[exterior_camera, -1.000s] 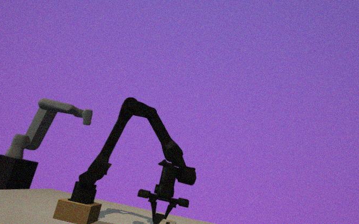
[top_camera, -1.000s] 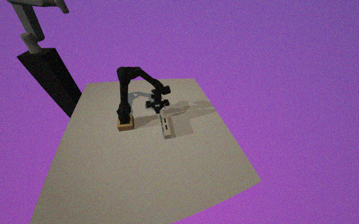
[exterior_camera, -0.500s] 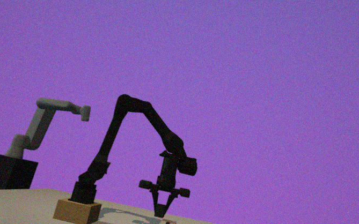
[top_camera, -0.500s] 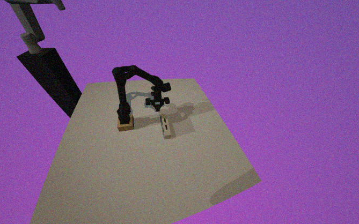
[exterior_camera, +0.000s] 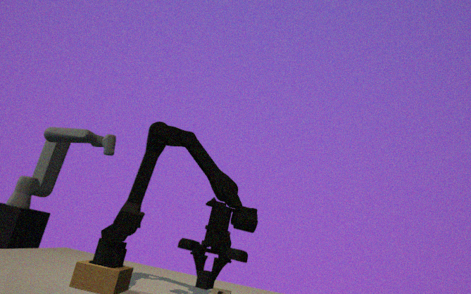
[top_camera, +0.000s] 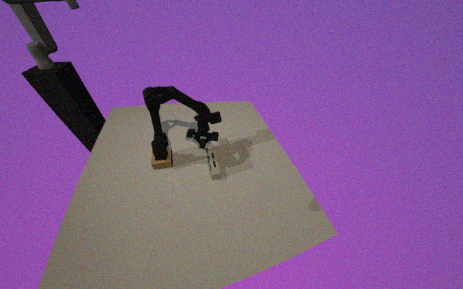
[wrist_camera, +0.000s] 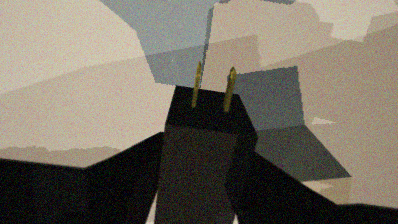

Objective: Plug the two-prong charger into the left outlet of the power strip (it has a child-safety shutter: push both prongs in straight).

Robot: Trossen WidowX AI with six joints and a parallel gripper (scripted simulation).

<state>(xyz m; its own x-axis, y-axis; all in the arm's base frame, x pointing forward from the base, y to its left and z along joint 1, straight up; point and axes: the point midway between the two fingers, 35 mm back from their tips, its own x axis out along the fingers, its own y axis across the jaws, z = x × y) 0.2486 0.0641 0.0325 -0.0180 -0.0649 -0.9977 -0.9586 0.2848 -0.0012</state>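
Right now my gripper tip is 2 cm to the right of the black two-prong charger and 1 cm below it.
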